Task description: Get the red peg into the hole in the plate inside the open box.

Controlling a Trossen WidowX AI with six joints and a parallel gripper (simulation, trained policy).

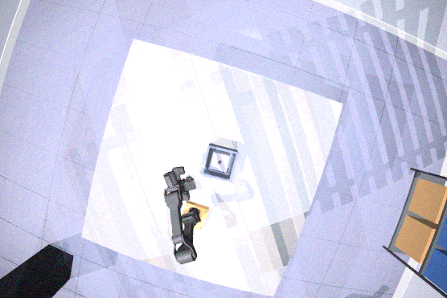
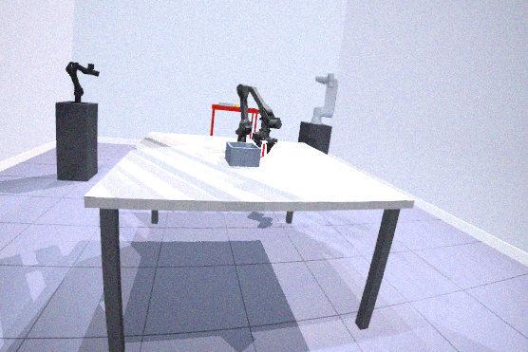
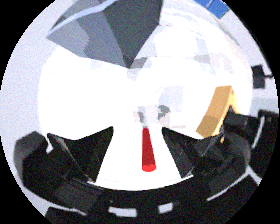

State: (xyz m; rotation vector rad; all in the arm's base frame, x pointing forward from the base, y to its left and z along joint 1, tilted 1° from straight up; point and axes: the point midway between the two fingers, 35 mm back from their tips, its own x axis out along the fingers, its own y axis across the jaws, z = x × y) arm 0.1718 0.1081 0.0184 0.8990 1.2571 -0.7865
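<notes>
My gripper tip is 2 cm past the red peg, 1 cm to the right of it and 1 cm below it. The rest, counted from my gripper tip: pale plate: 15 cm ahead, 16 cm to the right, 2 cm above; grey box: 15 cm ahead, 16 cm to the right.
</notes>
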